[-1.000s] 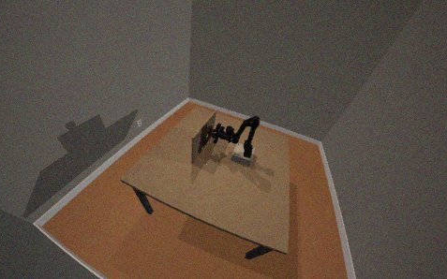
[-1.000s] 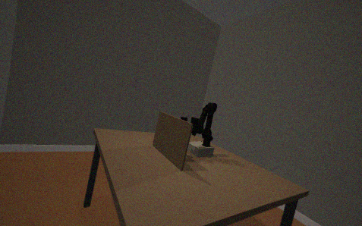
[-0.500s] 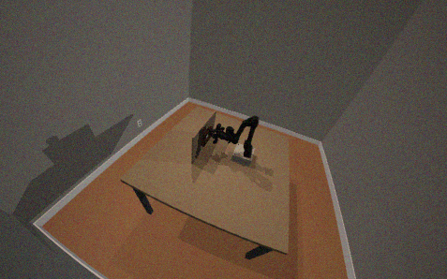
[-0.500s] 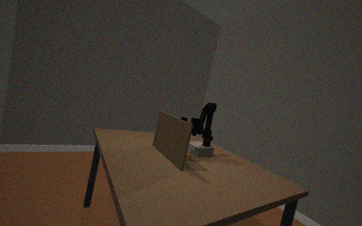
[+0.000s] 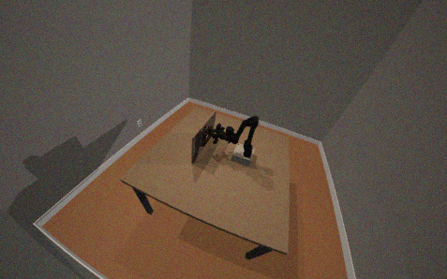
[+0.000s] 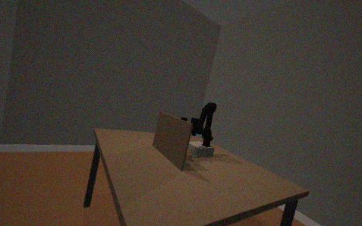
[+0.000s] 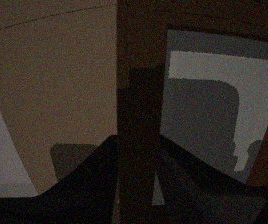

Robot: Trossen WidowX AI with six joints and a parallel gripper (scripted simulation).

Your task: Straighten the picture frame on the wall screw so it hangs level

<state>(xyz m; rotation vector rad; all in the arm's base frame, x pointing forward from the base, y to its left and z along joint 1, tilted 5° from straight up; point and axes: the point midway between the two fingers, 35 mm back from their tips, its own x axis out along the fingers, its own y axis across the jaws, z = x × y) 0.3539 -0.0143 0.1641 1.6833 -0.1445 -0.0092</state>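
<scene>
Right now my gripper tip is 1 cm short of the picture frame, 1 cm to the right of it and 5 cm above it. The rest, counted from my gripper tip: wall panel 2 cm ahead, 6 cm below.
</scene>
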